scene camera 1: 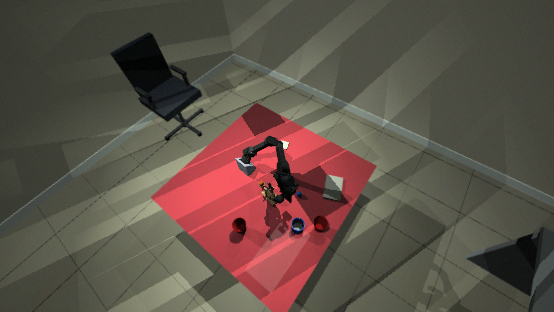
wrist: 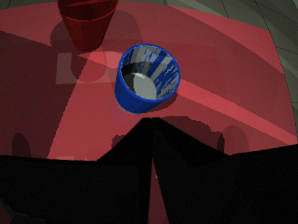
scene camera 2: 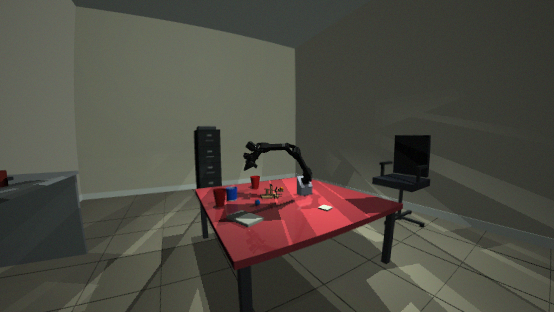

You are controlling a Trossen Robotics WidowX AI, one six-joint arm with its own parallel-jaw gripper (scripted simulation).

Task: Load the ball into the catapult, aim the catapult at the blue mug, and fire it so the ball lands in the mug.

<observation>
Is my gripper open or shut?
Shut.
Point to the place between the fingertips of my gripper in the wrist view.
At 150, 125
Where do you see a blue mug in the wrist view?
147, 75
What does my gripper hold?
Nothing.
</observation>
